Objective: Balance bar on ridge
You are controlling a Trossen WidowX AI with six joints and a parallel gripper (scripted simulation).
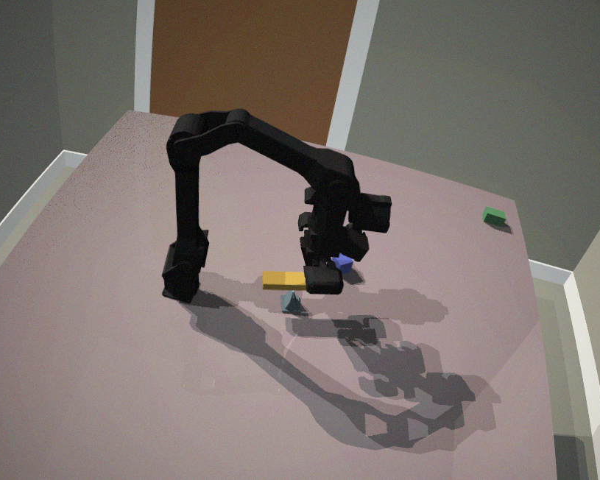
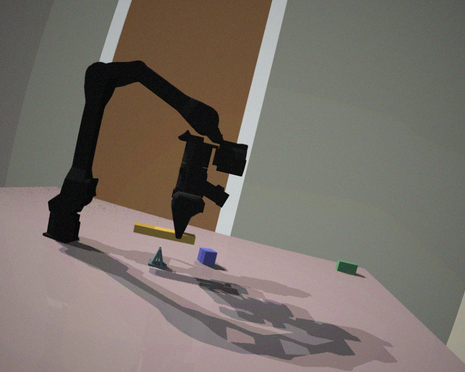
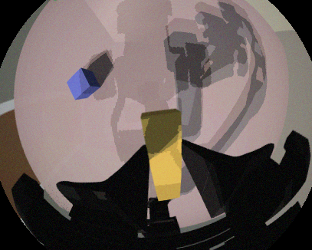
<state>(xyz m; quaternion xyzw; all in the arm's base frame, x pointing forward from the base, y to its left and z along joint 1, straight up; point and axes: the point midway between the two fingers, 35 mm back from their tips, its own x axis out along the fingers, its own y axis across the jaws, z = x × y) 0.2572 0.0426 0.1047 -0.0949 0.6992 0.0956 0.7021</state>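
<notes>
Now: gripper tip 12 cm to the right of the blue cube, 6 cm short of it and 5 cm above it. Also, from my gripper tip: yellow bar (3 cm behind, 1 cm to the right); then green block (48 cm ahead, 46 cm to the left, 5 cm below).
</notes>
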